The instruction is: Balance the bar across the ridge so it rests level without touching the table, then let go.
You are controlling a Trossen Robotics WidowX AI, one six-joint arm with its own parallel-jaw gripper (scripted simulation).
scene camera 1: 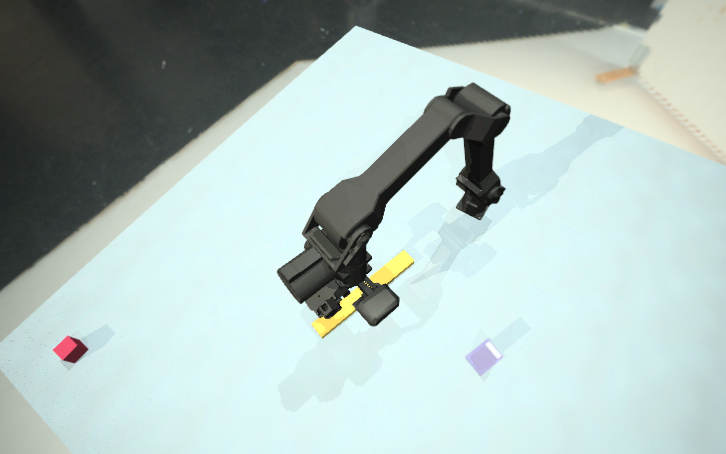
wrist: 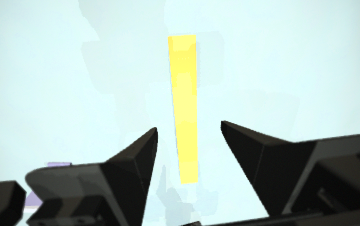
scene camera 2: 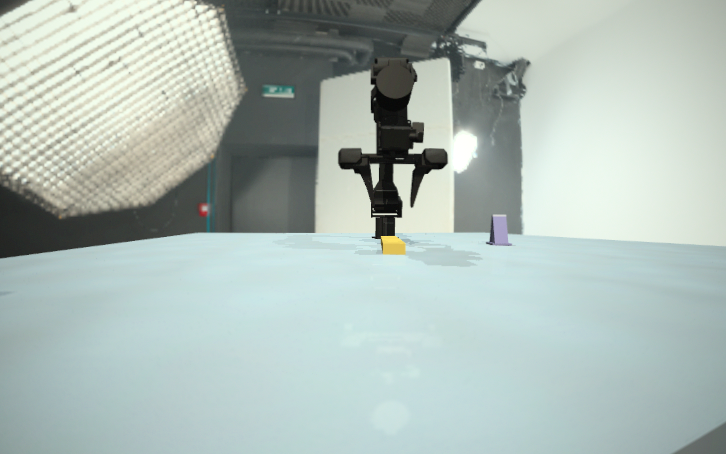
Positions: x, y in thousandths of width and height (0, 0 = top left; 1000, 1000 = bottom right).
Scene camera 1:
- my gripper: 486, 642
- yellow bar: 446, 719
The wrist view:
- my gripper: 526, 564
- yellow bar: 507, 219
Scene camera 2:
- my gripper: 541, 457
